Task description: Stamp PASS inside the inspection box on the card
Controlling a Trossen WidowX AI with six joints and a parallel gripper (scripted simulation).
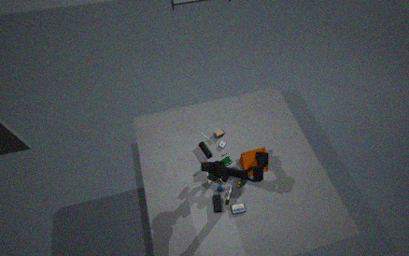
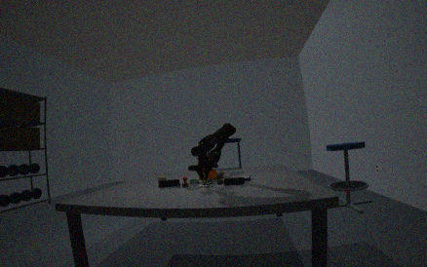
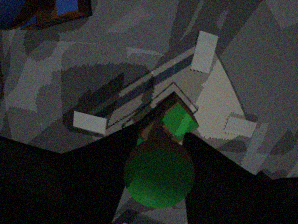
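Right now the green-knobbed stamp is right at my gripper tip. From my gripper tip the other things lie so: red stamp: 50 mm ahead, 110 mm to the right, 10 mm below; then blue stamp: 20 mm behind, 100 mm to the left, 10 mm below; then white card: 10 mm to the right, 30 mm below.
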